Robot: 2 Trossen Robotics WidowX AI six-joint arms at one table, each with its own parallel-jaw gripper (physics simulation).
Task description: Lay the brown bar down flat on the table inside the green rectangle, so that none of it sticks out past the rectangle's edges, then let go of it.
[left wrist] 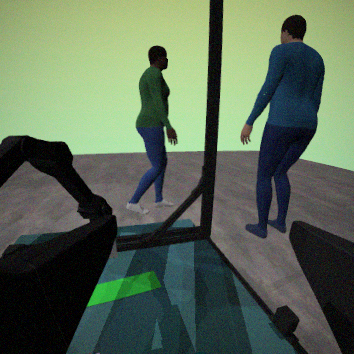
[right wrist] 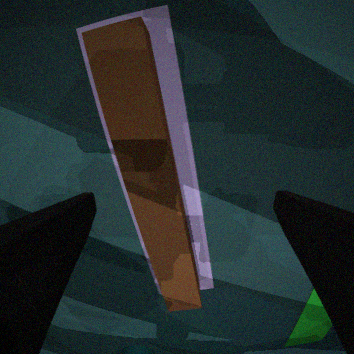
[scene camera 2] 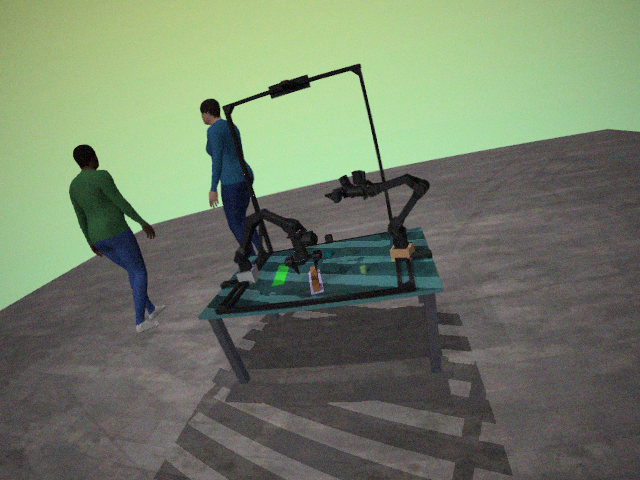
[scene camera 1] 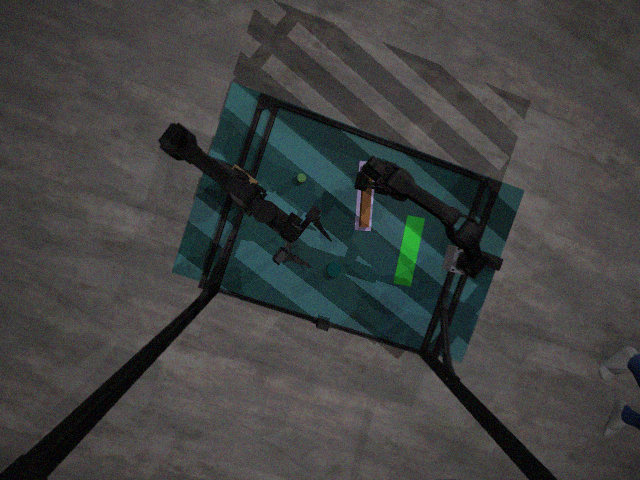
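Where they show: left gripper, fingertip midpoint: [left wrist: 203, 226] [scene camera 2: 328, 193] [scene camera 1: 321, 254]; right gripper, fingertip midpoint: [right wrist: 185, 200] [scene camera 2: 308, 272] [scene camera 1: 375, 188]; left arm's base, link origin: [scene camera 2: 401, 246]; right arm's base, link origin: [scene camera 2: 246, 269] [scene camera 1: 465, 261].
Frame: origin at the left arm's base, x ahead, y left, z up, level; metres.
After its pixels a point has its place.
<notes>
The brown bar [scene camera 1: 365, 210] {x 0.428, y 0.218, z -0.032 m} [scene camera 2: 314, 279] {x 0.372, y 0.305, z -0.033 m} [right wrist: 135, 110] {x 0.360, y 0.324, z -0.033 m} lies lengthwise over a pale purple rectangle [scene camera 1: 363, 228] {x 0.460, y 0.166, z -0.033 m} [right wrist: 173, 100] on the table. The green rectangle [scene camera 1: 409, 250] {x 0.672, y 0.210, z -0.065 m} [scene camera 2: 280, 275] {x 0.665, y 0.228, z -0.065 m} [left wrist: 132, 287] {x 0.690, y 0.148, z -0.065 m} lies apart from it, to its right in scene camera 1; a corner of green also shows in the right wrist view. My right gripper [scene camera 1: 363, 181] [scene camera 2: 306, 267] {x 0.402, y 0.301, z 0.004 m} [right wrist: 185, 200] {x 0.402, y 0.301, z 0.004 m} is open and empty above the bar, with its fingertips out on either side of it in the right wrist view. My right arm hides one bar end in scene camera 1. My left gripper [scene camera 1: 320, 253] {x 0.350, y 0.000, z 0.325 m} [left wrist: 203, 226] {x 0.350, y 0.000, z 0.325 m} is open and empty, high above the table.
A small green cylinder [scene camera 1: 301, 177] {x 0.162, y 0.164, z -0.032 m} [scene camera 2: 363, 269] {x 0.155, y 0.178, z -0.041 m} and a dark teal cylinder [scene camera 1: 333, 269] {x 0.473, y -0.033, z -0.036 m} [scene camera 2: 328, 253] {x 0.461, y -0.010, z -0.043 m} stand on the table. A black frame [scene camera 1: 382, 133] {x 0.302, y 0.471, z -0.046 m} [left wrist: 212, 100] {x 0.966, y -0.072, z 0.457 m} runs around and above the table. Two people [scene camera 2: 105, 206] [scene camera 2: 231, 160] stand beyond the table in scene camera 2.
</notes>
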